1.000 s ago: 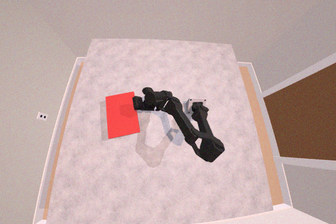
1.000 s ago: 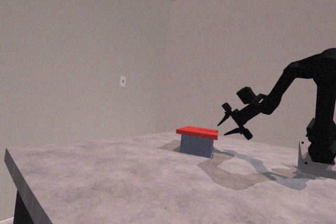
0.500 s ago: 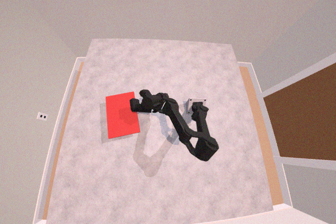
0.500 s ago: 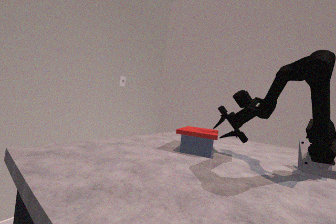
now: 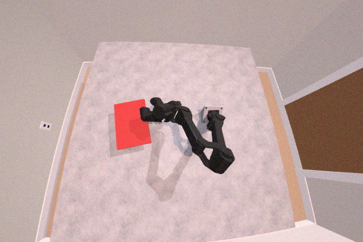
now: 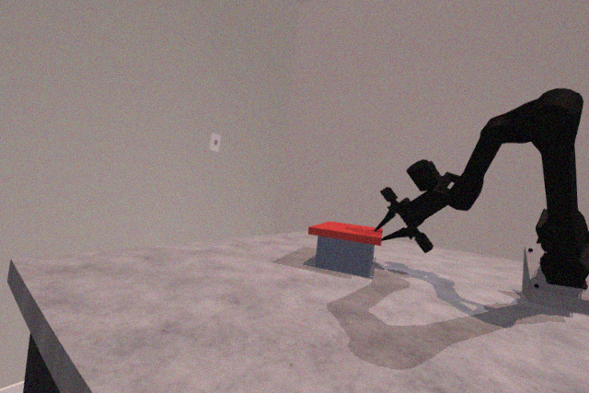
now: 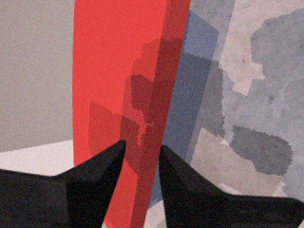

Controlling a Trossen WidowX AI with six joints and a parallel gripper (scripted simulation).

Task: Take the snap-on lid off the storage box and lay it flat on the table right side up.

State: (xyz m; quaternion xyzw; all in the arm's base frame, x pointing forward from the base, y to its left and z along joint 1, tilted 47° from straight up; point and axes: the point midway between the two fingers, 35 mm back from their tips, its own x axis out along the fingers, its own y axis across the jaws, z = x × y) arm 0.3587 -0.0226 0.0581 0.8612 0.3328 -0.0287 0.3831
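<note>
My gripper tip is 70 mm short of the lid and 10 mm to the right of it. From my gripper tip the other things lie so: storage box: 70 mm ahead, 10 mm to the left, 40 mm below.
</note>
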